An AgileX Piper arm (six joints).
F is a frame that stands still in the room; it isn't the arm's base.
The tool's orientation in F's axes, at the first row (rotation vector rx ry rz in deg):
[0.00 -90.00 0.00]
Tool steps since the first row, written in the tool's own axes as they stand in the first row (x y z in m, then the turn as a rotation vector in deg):
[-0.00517 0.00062 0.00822 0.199 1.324 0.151]
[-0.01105 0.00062 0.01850 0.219 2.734 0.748]
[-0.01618 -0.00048 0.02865 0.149 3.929 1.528]
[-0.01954 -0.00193 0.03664 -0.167 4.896 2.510]
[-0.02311 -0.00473 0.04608 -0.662 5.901 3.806]
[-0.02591 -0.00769 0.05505 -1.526 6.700 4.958]
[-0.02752 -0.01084 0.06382 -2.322 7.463 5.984]
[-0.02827 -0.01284 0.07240 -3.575 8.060 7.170]
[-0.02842 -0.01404 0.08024 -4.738 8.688 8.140]
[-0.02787 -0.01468 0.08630 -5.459 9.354 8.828]
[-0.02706 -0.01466 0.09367 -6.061 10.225 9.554]
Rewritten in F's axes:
[-0.00822 0.00062 -0.00517 -0.151 1.324 0.199]
[-0.01850 0.00062 -0.01105 -0.748 2.734 0.219]
[-0.02865 -0.00048 -0.01618 -1.528 3.929 0.149]
[-0.03664 -0.00193 -0.01954 -2.510 4.896 -0.167]
[-0.04608 -0.00473 -0.02311 -3.806 5.901 -0.662]
[-0.05505 -0.00769 -0.02591 -4.958 6.700 -1.526]
[-0.06382 -0.01084 -0.02752 -5.984 7.463 -2.322]
[-0.07240 -0.01284 -0.02827 -7.170 8.060 -3.575]
[-0.08024 -0.01404 -0.02842 -8.140 8.688 -4.738]
[-0.08630 -0.01468 -0.02787 -8.828 9.354 -5.459]
[-0.09367 -0.01466 -0.02706 -9.554 10.225 -6.061]

